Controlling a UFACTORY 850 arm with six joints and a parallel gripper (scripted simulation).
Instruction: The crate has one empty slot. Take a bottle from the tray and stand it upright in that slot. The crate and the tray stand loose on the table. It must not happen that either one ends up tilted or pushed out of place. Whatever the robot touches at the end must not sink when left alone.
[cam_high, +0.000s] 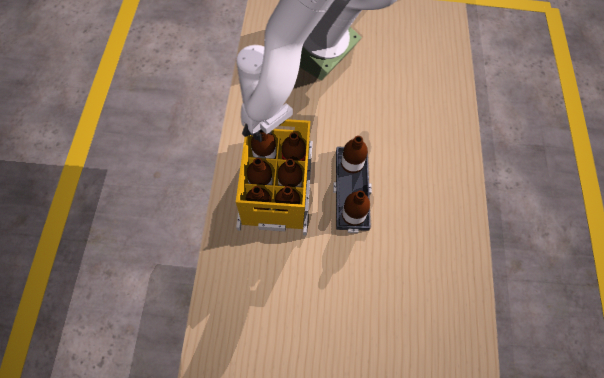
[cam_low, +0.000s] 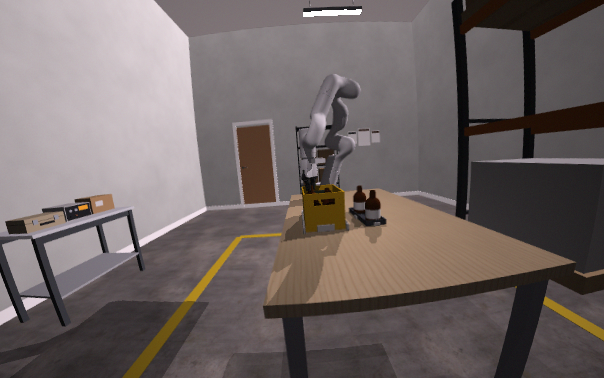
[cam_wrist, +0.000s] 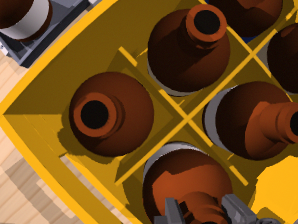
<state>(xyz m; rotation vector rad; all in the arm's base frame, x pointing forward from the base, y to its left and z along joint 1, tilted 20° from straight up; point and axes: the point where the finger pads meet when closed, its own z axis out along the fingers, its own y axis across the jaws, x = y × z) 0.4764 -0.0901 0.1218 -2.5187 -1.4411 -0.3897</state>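
My hand is 8 cm short of the yellow crate, 6 cm to the right of it and 9 cm above it. Round my hand: dark tray (1 cm ahead, 29 cm to the left, 17 cm below).
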